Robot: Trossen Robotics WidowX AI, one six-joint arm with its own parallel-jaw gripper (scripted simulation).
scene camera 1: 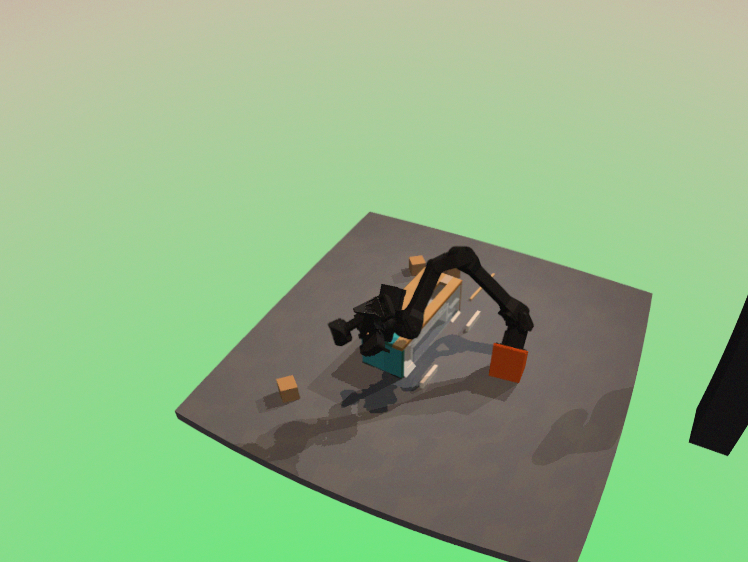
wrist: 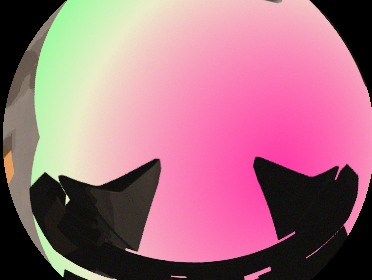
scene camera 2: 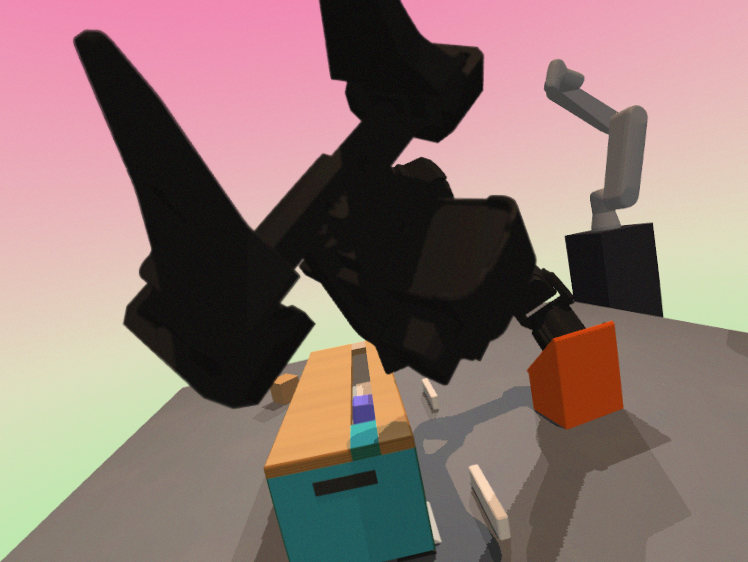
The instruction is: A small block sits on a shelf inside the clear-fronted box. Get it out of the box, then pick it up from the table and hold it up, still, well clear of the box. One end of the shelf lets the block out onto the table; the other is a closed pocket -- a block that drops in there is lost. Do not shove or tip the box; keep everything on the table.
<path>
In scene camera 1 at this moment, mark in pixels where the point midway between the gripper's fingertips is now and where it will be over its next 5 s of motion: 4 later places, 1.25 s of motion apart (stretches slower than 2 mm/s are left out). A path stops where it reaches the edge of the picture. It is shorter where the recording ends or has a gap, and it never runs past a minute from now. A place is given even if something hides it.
My gripper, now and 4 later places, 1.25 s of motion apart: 341,317; 338,310; 430,302; 435,313; 429,327
</path>
